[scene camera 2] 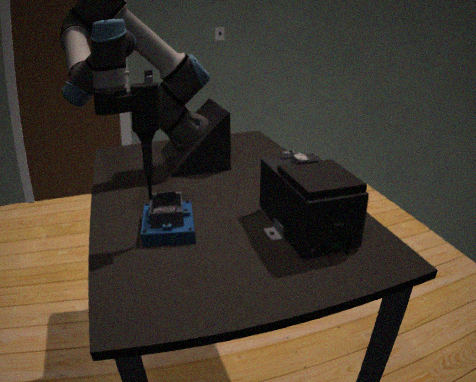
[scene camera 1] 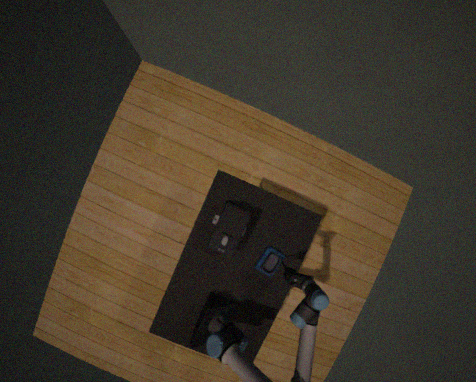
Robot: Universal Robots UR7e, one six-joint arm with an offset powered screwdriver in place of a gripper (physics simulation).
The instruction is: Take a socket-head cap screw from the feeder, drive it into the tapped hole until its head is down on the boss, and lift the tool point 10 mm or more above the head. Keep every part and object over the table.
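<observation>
My screwdriver (scene camera 2: 150, 196) (scene camera 1: 284, 266) points straight down. Its thin tip is at the rear left edge of a grey housing (scene camera 2: 167, 212) (scene camera 1: 271, 262), in front of or just above it; the exact gap cannot be made out. The housing sits on a blue fixture (scene camera 2: 167, 238) (scene camera 1: 260, 265) on the table. The tapped hole and the boss are too small and dark to tell. No screw can be made out at the tip. The black box-shaped feeder (scene camera 2: 310, 212) (scene camera 1: 234, 220) stands to the right in scene camera 2, apart from the tool.
The dark table (scene camera 2: 210, 295) (scene camera 1: 190, 280) carries everything. A black wedge-shaped base (scene camera 2: 217, 145) stands behind, bearing the arm. A small pale plate (scene camera 2: 273, 233) (scene camera 1: 215, 219) is beside the feeder. A pale part (scene camera 2: 301, 157) (scene camera 1: 224, 241) shows at the feeder's far end.
</observation>
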